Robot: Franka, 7 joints.
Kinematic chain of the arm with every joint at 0, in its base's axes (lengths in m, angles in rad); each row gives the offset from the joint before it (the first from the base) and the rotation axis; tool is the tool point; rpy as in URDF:
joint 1: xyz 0 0 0.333 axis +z
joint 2: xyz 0 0 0 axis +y
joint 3: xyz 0 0 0.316 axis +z
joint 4: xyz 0.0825 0 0 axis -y
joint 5: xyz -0.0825 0 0.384 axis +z
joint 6: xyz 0 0 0 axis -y
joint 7: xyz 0.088 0 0 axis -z
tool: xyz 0 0 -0.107 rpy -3.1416 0 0
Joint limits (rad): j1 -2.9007..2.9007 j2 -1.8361..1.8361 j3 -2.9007..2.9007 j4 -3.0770..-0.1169 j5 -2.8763..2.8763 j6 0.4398..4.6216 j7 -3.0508..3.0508
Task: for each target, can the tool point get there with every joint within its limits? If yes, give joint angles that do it. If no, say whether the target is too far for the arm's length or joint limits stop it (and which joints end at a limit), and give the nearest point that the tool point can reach.
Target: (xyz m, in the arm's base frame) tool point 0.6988 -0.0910 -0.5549
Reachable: no: too far | nearest point 0.5456 -0.0710 -0.2889 | short by 0.308 m
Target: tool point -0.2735 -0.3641 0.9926
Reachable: yes | joints 0.6567 -0.6599 -0.3820 -0.3961 0.8173 3.5782 -2.4377
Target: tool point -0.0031 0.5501 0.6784
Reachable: yes | joints -0.4709 0.0214 2.2762 -1.6705 -1.4611 1.4069 -1.8971
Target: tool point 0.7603 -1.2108 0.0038
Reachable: no: too far | nearest point 0.4446 -0.7080 0.1405 | short by 0.609 m
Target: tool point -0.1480 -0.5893 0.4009
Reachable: yes | joints -1.4693 0.3207 -0.1855 -1.8521 1.7678 3.3640 -1.1554
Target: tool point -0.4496 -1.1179 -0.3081
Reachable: no: too far | nearest point -0.2826 -0.7027 -0.0700 | short by 0.507 m
